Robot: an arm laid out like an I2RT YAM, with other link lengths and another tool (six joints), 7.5 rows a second.
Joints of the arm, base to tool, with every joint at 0 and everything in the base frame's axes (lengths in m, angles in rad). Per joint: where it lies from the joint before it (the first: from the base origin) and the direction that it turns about. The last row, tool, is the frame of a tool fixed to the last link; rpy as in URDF.
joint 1: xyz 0 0 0.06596 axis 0 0 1
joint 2: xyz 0.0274 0.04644 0.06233 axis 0 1 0
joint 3: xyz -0.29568 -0.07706 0 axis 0 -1 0
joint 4: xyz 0.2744 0.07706 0.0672 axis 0 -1 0
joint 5: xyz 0.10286 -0.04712 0.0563 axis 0 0 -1
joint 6: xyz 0.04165 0 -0.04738 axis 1 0 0
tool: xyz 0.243 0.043 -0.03 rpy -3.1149 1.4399 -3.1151
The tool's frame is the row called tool.
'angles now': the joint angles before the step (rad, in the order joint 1, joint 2, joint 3, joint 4, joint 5, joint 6). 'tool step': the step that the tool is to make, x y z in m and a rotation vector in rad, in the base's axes. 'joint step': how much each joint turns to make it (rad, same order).
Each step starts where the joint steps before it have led.
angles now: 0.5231 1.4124 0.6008 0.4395 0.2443 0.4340
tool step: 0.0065 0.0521 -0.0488 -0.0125 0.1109 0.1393
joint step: 0.0001 0.2018 0.1327 -0.0306 -0.1451 -0.0165
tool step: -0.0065 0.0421 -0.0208 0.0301 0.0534 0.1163
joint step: 0.0086 0.1120 0.0716 0.0095 -0.1199 -0.0037
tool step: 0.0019 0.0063 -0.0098 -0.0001 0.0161 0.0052
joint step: 0.0051 0.0372 0.0202 0.0032 -0.0040 0.0070
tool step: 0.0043 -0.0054 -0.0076 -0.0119 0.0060 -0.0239
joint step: 0.0000 0.0139 0.0017 0.0011 0.0243 0.0057
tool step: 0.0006 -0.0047 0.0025 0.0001 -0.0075 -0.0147
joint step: -0.0006 -0.0127 -0.0138 0.0076 0.0141 0.0038
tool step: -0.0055 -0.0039 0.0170 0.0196 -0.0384 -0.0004
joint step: -0.0001 -0.0506 -0.0507 0.0432 0.0016 -0.0023
